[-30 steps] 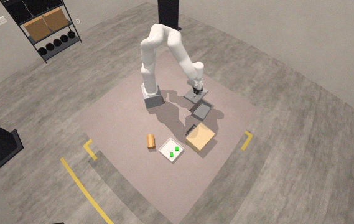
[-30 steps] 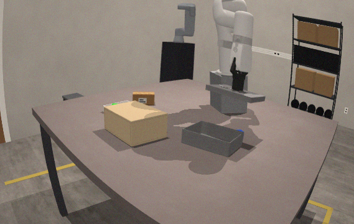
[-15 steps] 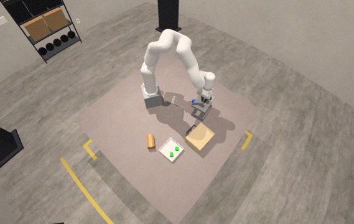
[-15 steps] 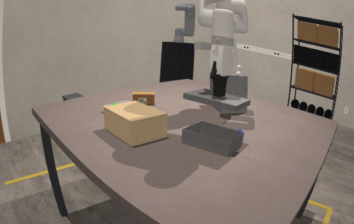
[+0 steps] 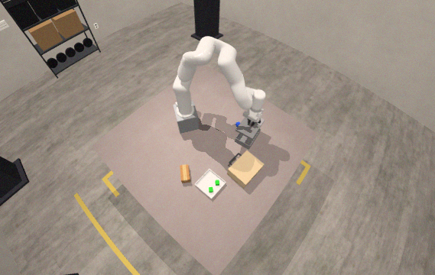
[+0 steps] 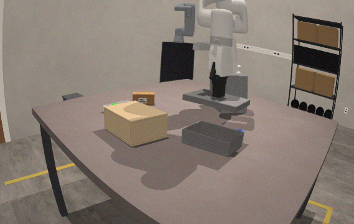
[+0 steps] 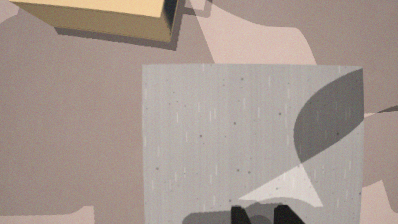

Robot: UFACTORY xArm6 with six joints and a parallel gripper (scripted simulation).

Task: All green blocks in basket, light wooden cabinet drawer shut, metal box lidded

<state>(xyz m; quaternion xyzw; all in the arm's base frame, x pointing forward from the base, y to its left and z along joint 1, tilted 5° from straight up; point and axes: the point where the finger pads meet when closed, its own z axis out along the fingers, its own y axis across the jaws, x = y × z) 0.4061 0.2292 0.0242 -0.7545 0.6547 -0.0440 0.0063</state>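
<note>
The metal box lies 16 cm below my hand. Also, from my hand: light wooden cabinet: 24 cm to the right, 15 cm ahead, 14 cm below; blue block: 17 cm below, 12 cm behind, 4 cm to the left; grey metal lid: 3 cm below.
</note>
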